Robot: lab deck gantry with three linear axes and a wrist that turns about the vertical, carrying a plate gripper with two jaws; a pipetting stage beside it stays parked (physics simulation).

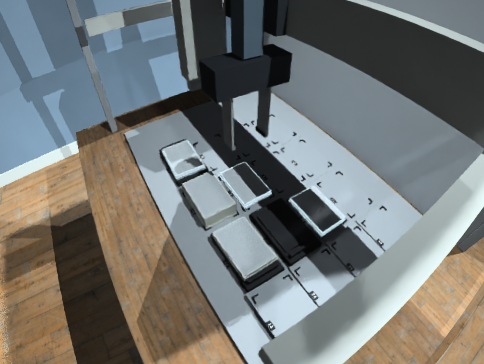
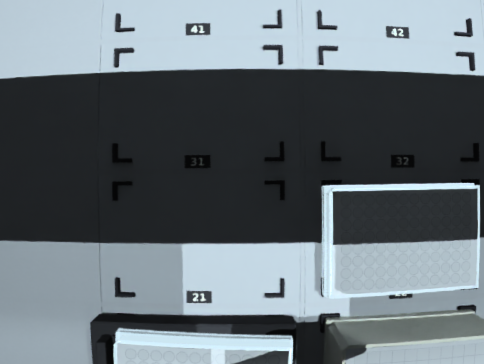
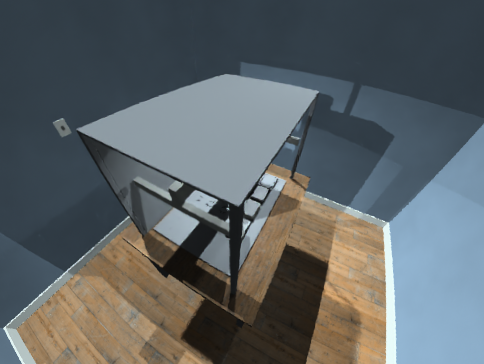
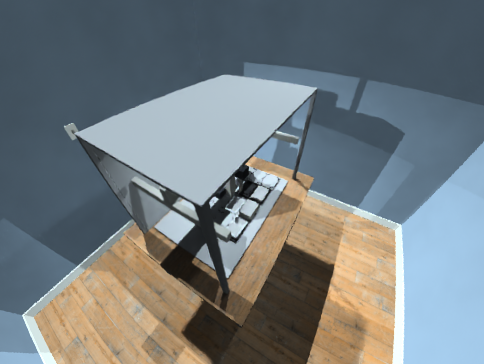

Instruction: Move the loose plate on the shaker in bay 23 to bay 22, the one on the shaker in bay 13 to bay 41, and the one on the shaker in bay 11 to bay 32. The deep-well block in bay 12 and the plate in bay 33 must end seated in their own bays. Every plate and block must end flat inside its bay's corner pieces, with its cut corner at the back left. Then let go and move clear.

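Where they show: gripper, fingertip midpoint: (image 1: 246, 139); robot's base, origin of the base link: (image 1: 162, 157) (image 4: 236, 240).
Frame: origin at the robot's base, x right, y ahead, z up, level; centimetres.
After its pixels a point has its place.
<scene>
My gripper (image 1: 246, 141) {x -15.0, y 22.8, z 16.0 cm} is open and empty, raised over the deck's first column of bays, behind the bay 11 plate. A clear plate (image 1: 245, 184) {x -14.6, y 23.4, z 1.5 cm} (image 2: 406, 240) {x -15.0, y 22.2, z 1.6 cm} lies in bay 22, looking flat within its corner pieces; its cut corner is not clear. One plate (image 1: 183, 157) {x -4.4, y 7.4, z 3.7 cm} (image 2: 165, 356) {x -7.5, y 4.5, z 3.7 cm} sits on the bay 11 shaker (image 2: 150, 322) {x -9.0, y 2.9, z 1.6 cm}. Another plate (image 1: 244, 246) {x -4.2, y 39.3, z 3.7 cm} sits on the bay 13 shaker (image 1: 266, 278) {x -4.5, y 47.2, z 1.8 cm}. The deep-well block (image 1: 209, 196) {x -4.1, y 23.9, z 4.2 cm} (image 2: 405, 332) {x -8.4, y 21.7, z 2.9 cm} stands in bay 12. A plate (image 1: 317, 210) {x -25.0, y 39.8, z 1.4 cm} lies in bay 33. The black bay 23 shaker (image 1: 281, 231) {x -13.5, y 40.0, z 2.4 cm} carries no plate.
Corner pieces mark bay 41 (image 2: 198, 29) {x -31.8, y 6.4, z 0.0 cm}, bay 31 (image 2: 197, 161) {x -21.1, y 6.4, z 0.0 cm} and bay 32 (image 2: 402, 161) {x -21.1, y 22.8, z 0.0 cm}, with no plate in them. A pale rail (image 1: 390, 280) {x 0.6, y 62.1, z 40.0 cm} crosses the near side. The parked stage (image 1: 202, 45) hangs behind the gripper. A back panel (image 1: 360, 105) {x -52.0, y 26.0, z 15.7 cm} borders the deck.
</scene>
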